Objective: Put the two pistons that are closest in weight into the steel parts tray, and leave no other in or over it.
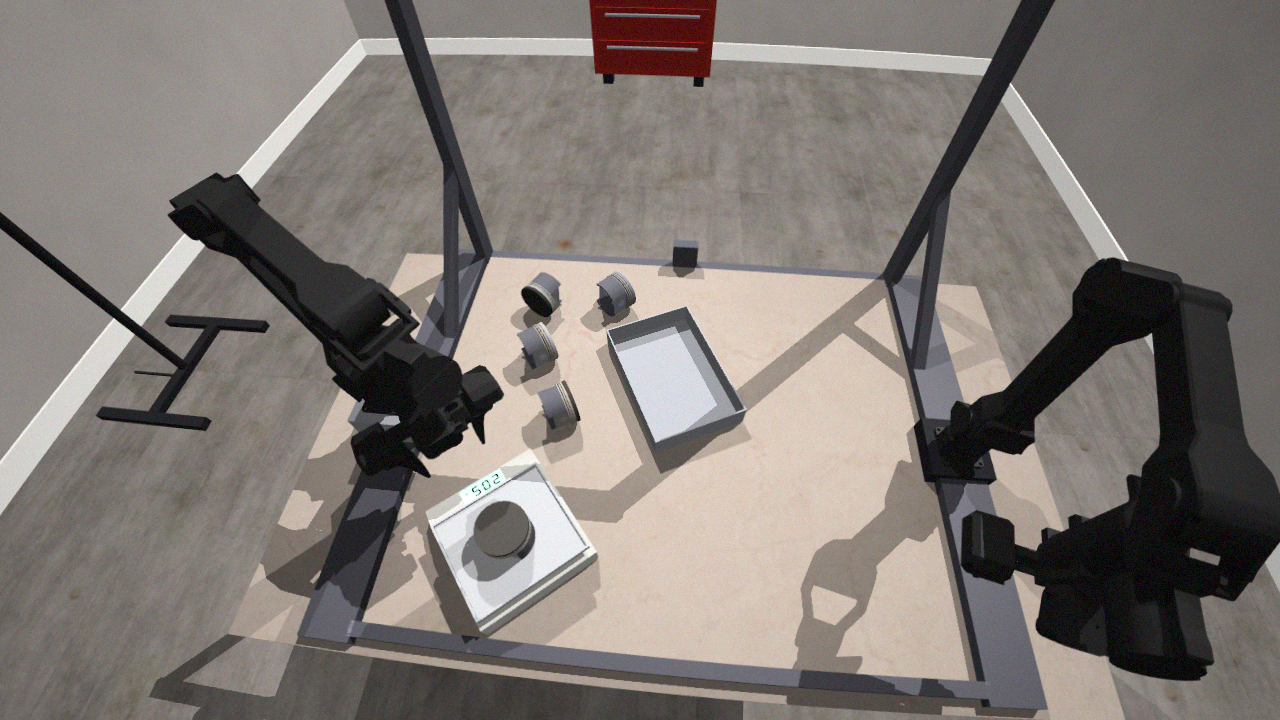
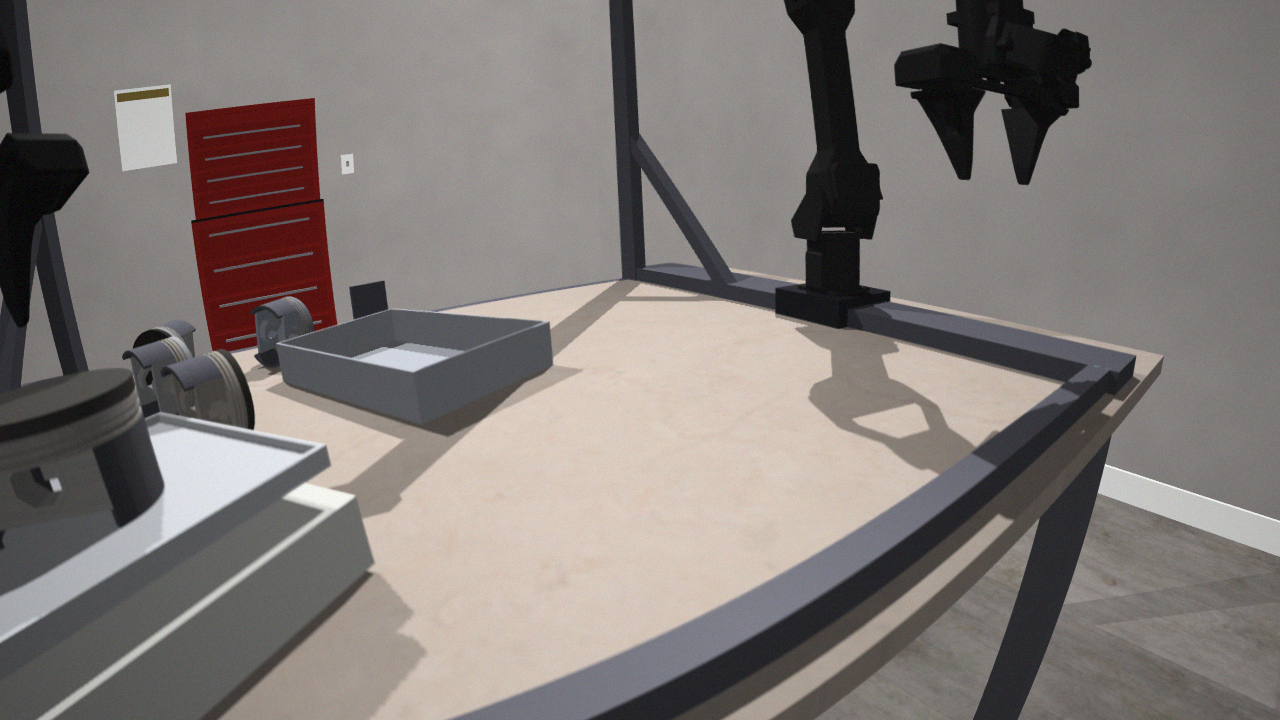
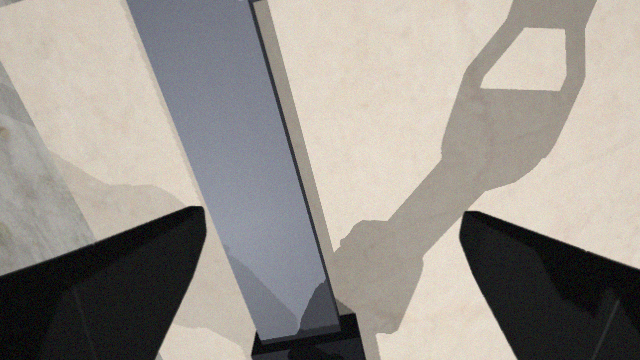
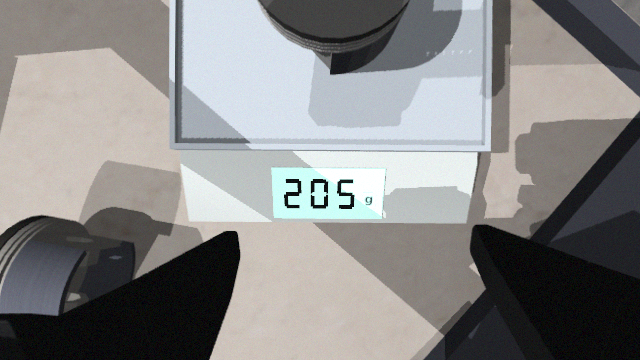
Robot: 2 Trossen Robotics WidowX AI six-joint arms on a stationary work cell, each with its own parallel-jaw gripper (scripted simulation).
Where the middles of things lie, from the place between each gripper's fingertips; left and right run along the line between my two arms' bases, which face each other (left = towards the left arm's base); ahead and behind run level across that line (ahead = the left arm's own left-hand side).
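From my right hand (image 1: 456, 458), the scale pan (image 1: 487, 584) is 80 mm to the left of it and 90 mm ahead, and 110 mm below. The scale (image 2: 189, 638) is 80 mm ahead of my right hand, also 80 mm to the left of it, and 130 mm below it. As for the steel parts tray (image 2: 507, 350), it sits 290 mm to the left of my right hand, 220 mm behind it and 150 mm below it. By its middle, the scale is nearer to my right hand than to my left hand.
Going by their middles, the steel parts tray is the nearest to my left hand of the things named here. That tray is 40 cm to the right of my left hand and 35 cm behind it, 19 cm below. Counting from my left hand again, the scale pan is 61 cm to the right and 4 cm behind, 15 cm below, while the scale is 62 cm to the right and 5 cm behind, 16 cm below.
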